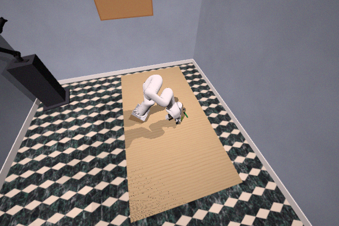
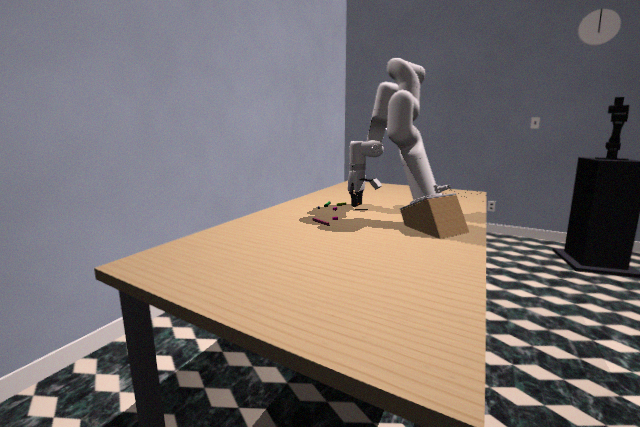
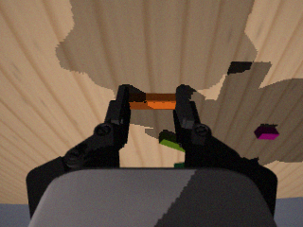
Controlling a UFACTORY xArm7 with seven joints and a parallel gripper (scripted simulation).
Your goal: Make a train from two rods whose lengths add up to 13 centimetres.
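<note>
My hand is 7 cm short of the lime rod, 2 cm above it and 1 cm to the right of it. Also, from my hand: blue rod: 16 cm ahead, 11 cm to the left, 2 cm below; then green rod: 14 cm ahead, 4 cm to the left, 2 cm below; then orange rod: 2 cm below.
</note>
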